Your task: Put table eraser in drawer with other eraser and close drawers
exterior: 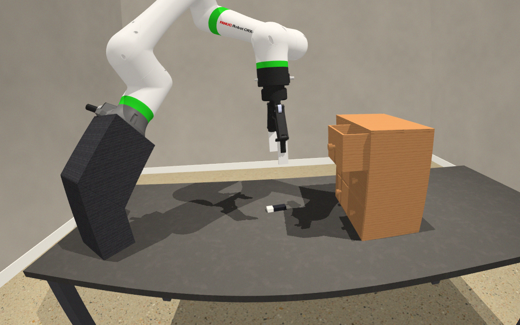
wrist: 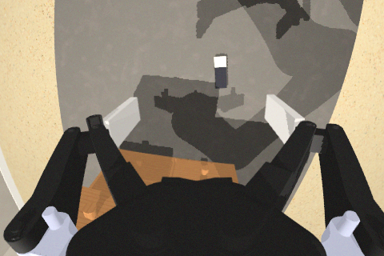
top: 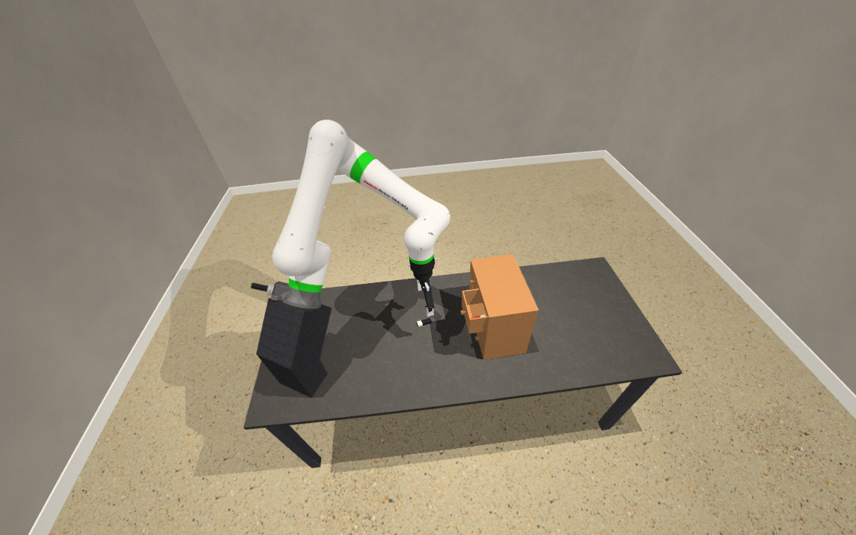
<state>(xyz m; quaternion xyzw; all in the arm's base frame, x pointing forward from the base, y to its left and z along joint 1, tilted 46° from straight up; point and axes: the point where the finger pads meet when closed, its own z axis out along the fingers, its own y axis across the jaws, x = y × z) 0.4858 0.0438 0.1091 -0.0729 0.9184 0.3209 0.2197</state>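
Right now the eraser is 200 mm below my hand, 30 mm to the left of it and 20 mm behind it.
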